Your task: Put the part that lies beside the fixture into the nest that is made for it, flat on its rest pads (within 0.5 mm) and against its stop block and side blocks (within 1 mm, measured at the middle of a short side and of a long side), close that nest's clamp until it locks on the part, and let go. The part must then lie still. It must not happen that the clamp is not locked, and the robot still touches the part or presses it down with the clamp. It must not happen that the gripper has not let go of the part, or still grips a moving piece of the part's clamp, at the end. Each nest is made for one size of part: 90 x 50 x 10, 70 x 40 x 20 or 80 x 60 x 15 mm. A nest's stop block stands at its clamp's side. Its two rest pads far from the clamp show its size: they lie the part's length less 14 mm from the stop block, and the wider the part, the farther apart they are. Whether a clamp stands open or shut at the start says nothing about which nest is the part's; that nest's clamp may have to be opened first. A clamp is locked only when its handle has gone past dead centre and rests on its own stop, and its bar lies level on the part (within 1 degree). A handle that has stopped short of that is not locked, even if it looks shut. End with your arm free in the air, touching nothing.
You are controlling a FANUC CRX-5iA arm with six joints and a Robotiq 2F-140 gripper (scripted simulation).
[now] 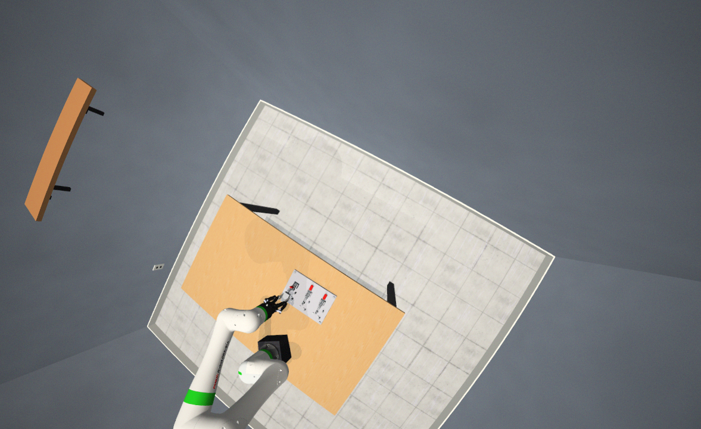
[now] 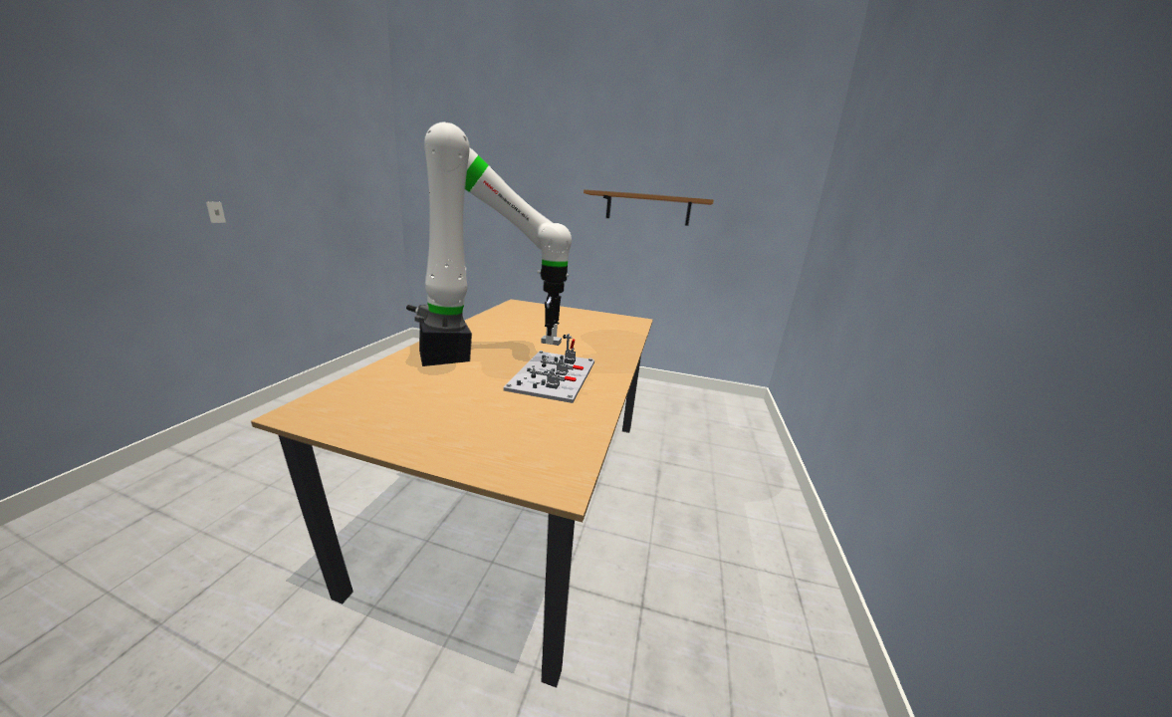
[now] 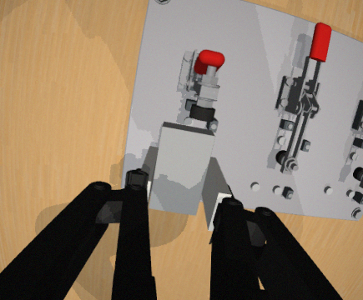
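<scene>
Now: hand 30 mm above the grey rectangular part. Round my hand: fixture plate 110 mm below, 100 mm to the right, 70 mm ahead.
</scene>
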